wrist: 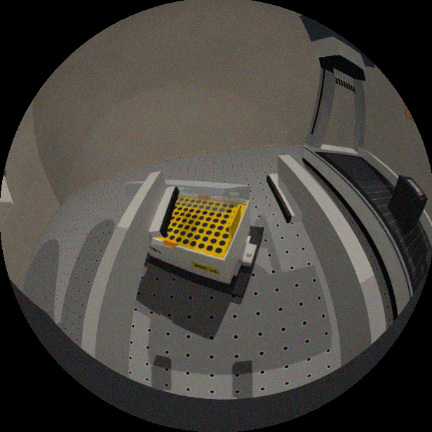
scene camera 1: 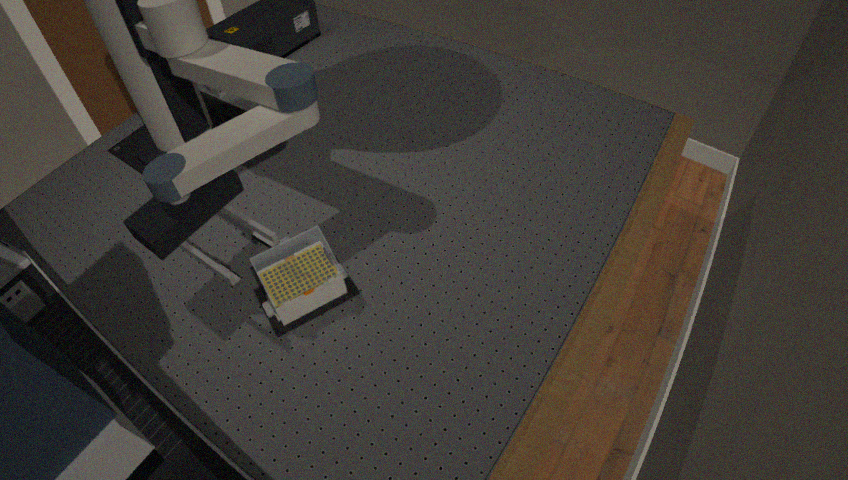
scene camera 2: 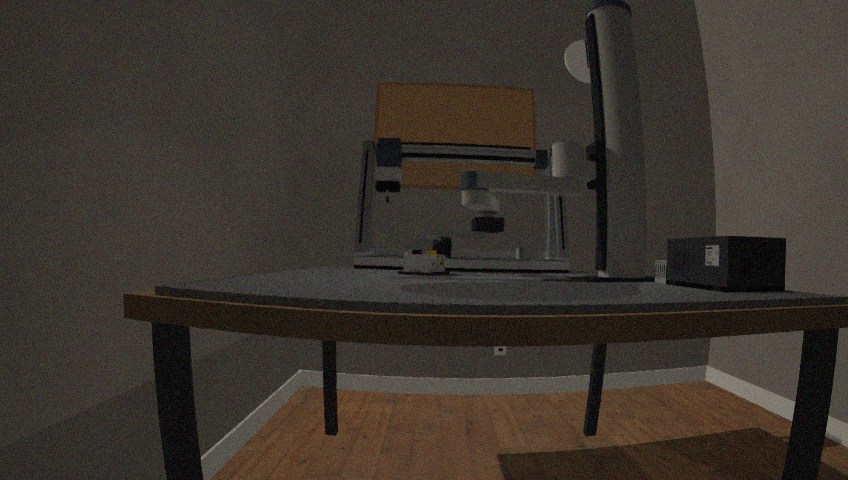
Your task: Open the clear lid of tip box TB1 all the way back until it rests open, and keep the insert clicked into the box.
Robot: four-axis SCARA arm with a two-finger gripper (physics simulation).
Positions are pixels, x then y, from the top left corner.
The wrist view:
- yellow insert: 206, 231
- clear lid: 215, 196
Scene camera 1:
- my gripper: 254, 259
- clear lid: 296, 265
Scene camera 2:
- my gripper: 435, 234
